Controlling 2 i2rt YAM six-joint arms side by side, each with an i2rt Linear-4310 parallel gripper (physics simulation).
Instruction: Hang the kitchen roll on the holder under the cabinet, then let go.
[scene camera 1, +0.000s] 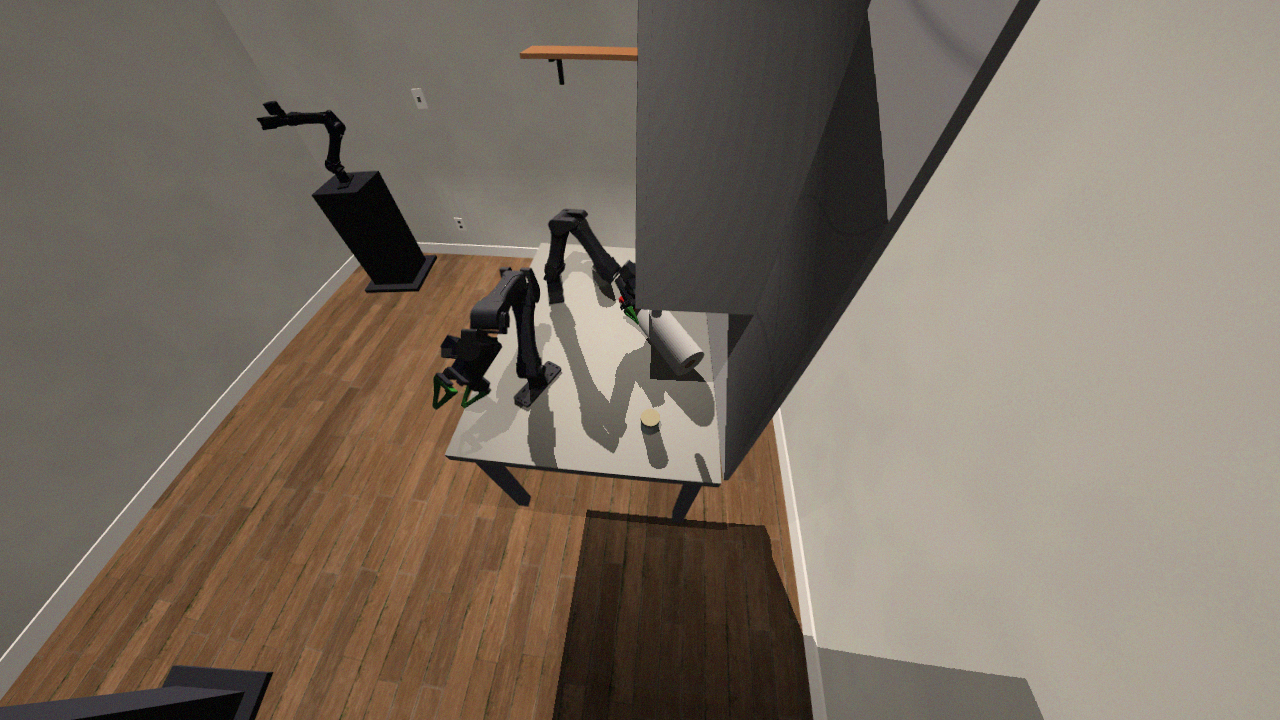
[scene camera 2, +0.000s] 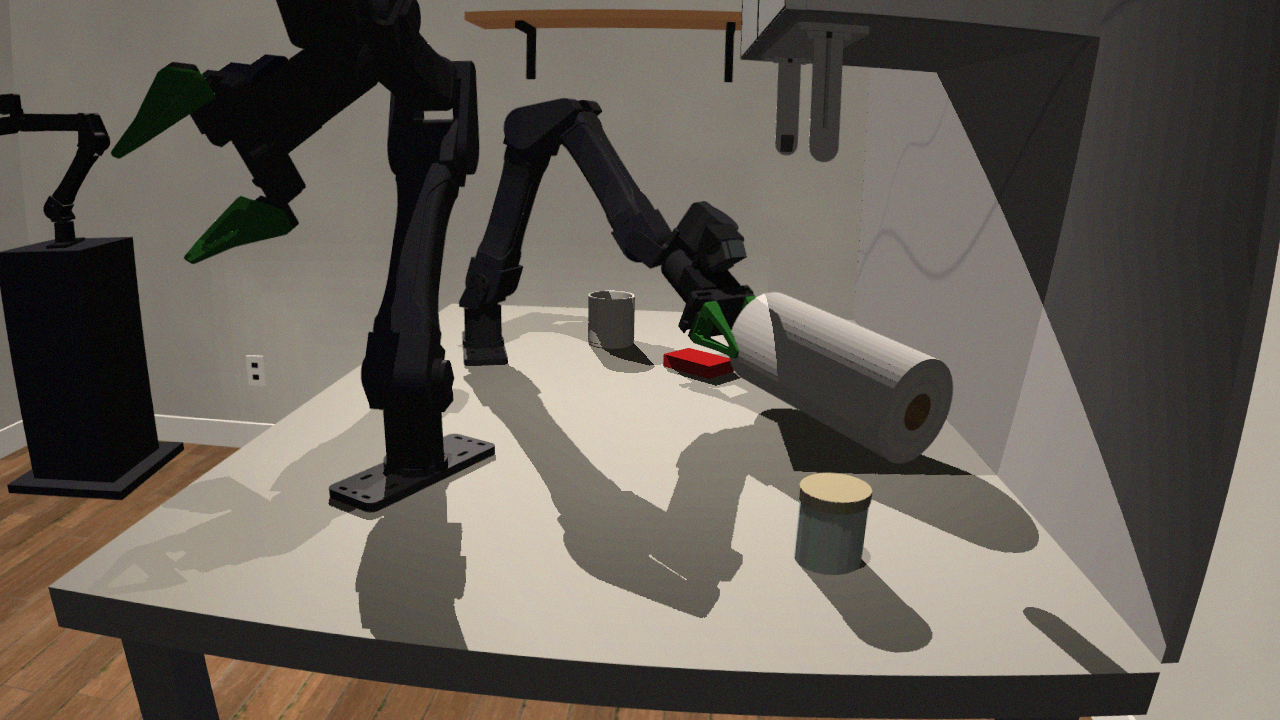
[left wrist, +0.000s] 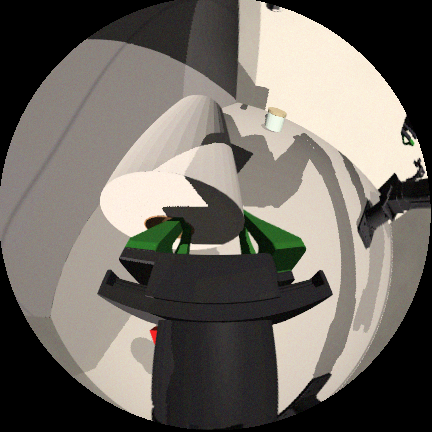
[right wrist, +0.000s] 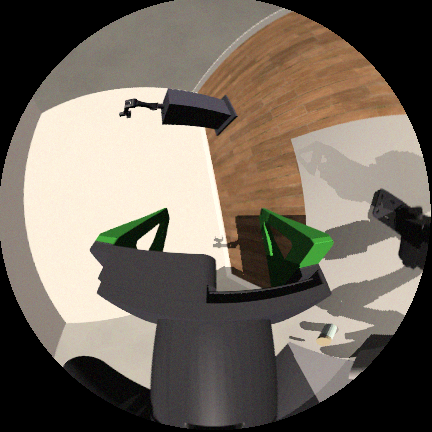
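Observation:
The white kitchen roll lies tilted over the table, its gripped end raised and its other end low, near the table top. My left gripper is shut on the roll's raised end, with one finger at the core opening and the other outside. The fingertip in the core is partly hidden. The holder, two grey hanging arms, is under the cabinet, above the roll, and holds no roll. My right gripper is open and empty, away from the roll.
A jar with a tan lid stands near the roll's low end. A red block lies beneath the left gripper. A grey cup stands behind it. A wall shelf is at the back.

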